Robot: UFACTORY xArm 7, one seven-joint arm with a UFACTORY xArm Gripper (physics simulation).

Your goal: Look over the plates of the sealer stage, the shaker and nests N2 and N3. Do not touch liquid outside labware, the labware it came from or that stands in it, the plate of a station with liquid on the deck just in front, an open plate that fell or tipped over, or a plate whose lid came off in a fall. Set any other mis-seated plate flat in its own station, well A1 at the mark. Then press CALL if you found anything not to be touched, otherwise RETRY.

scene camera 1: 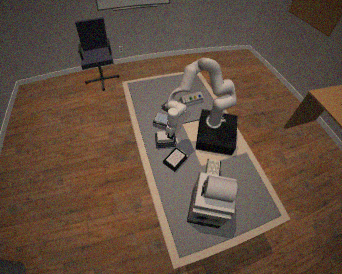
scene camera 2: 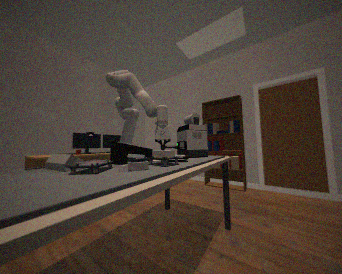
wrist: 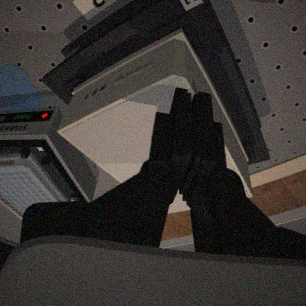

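My gripper is shut and empty, its fingertips close over a white box-like piece of labware. That piece stands on a dark station and looks askew to it in the wrist view; contact is unclear. The shaker, with a red light, holds a clear plate. A blue patch lies on the deck beside the shaker. A pale plate lies in a black nest. Another plate is at the sealer. Well marks are not readable.
The button panel stands at the far end of the deck. The arm's black base is beside the stations. A dark low station shows near the panel end in scene camera 2.
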